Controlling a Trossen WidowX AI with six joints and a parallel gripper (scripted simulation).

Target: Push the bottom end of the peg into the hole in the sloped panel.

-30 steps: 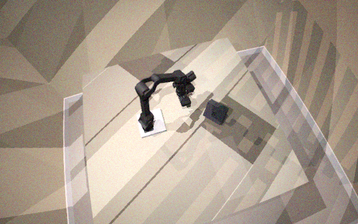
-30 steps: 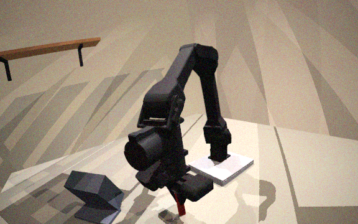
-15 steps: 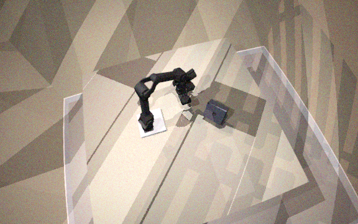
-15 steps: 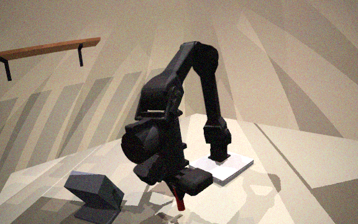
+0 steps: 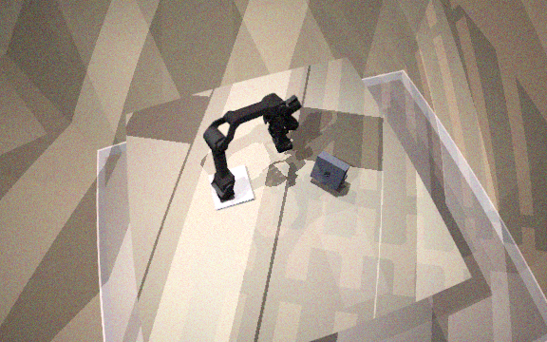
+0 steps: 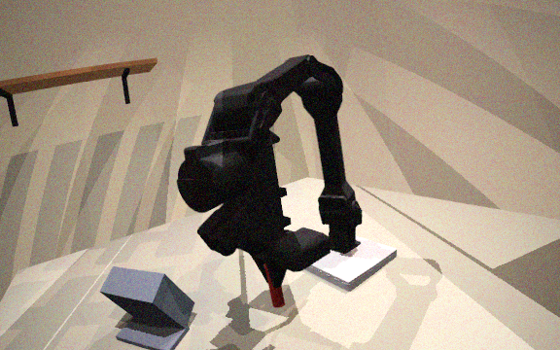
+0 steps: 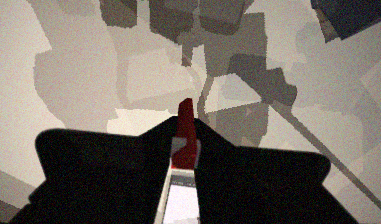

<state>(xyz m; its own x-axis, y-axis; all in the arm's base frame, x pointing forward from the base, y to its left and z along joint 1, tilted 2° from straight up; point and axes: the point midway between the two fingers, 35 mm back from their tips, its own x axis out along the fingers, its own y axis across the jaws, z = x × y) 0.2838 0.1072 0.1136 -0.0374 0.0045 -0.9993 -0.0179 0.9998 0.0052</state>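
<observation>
Right now my gripper tip is 180 mm to the left of the blue-grey sloped panel, 160 mm short of it and 40 mm above it. From my gripper tip the other things lie so: red peg (20 mm above).
</observation>
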